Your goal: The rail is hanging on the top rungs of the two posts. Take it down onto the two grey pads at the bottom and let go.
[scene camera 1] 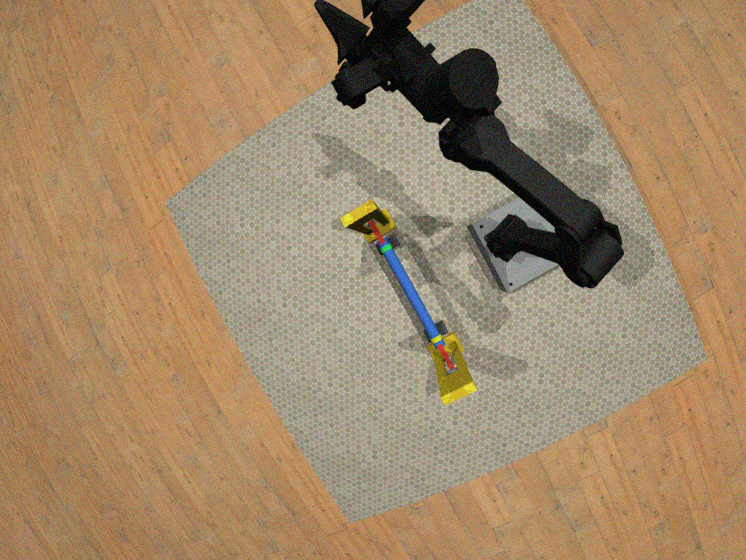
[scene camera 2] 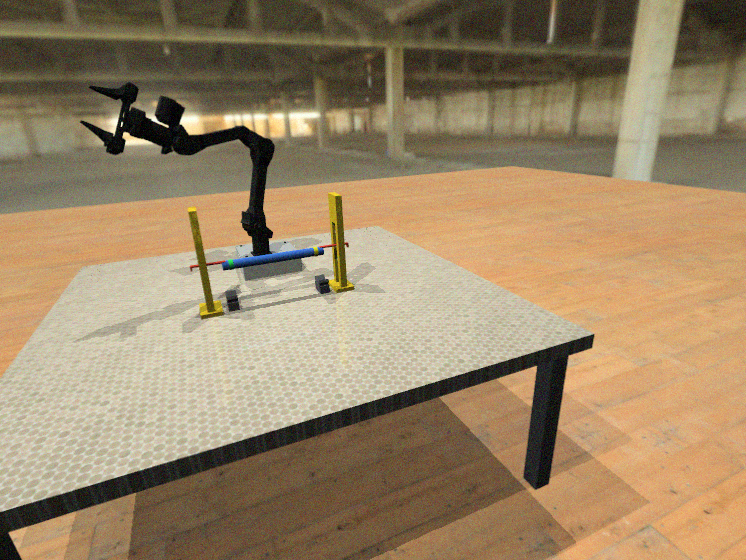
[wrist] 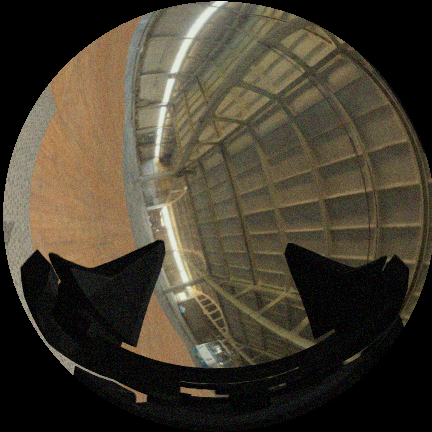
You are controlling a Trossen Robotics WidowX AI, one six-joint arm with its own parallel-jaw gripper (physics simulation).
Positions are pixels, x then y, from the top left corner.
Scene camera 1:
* yellow post: 456,383
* yellow post: 358,219
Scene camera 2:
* my gripper: 84,103
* yellow post: 340,283
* yellow post: 211,308
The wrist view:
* my gripper: 227,249
